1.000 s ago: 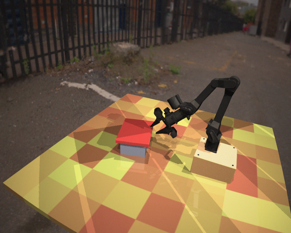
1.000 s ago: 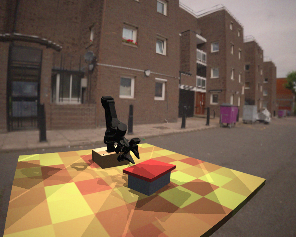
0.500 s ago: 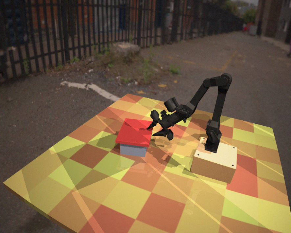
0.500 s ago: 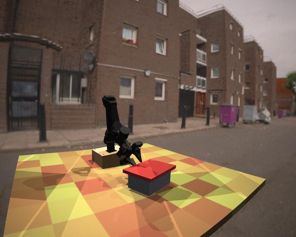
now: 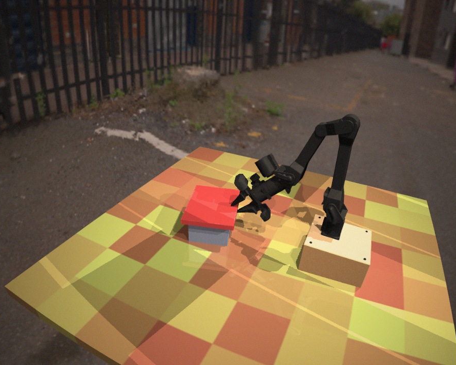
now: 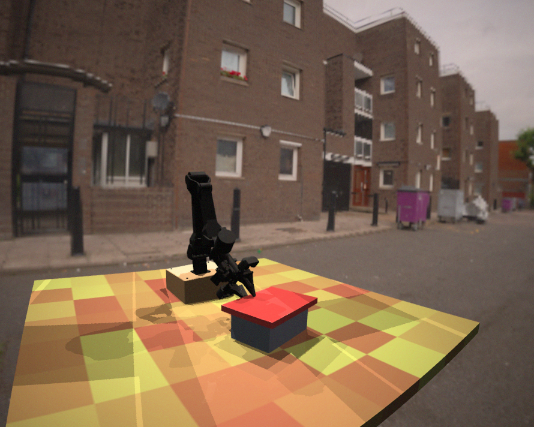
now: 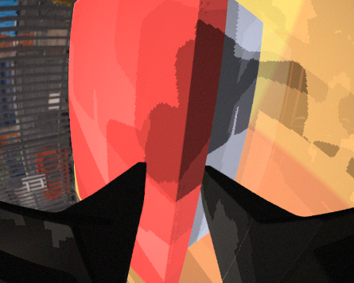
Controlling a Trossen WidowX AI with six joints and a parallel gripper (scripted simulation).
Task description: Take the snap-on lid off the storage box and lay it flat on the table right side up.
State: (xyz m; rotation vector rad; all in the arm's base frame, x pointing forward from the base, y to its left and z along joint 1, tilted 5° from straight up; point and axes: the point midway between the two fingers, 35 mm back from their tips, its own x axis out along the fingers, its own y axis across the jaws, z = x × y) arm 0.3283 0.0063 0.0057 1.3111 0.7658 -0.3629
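The red lid lies 70 mm ahead of my gripper tip, 20 mm to the left of it and 10 mm above it. From my gripper tip the other things lie so: grey-blue storage box 70 mm ahead, 20 mm to the left, 40 mm below.
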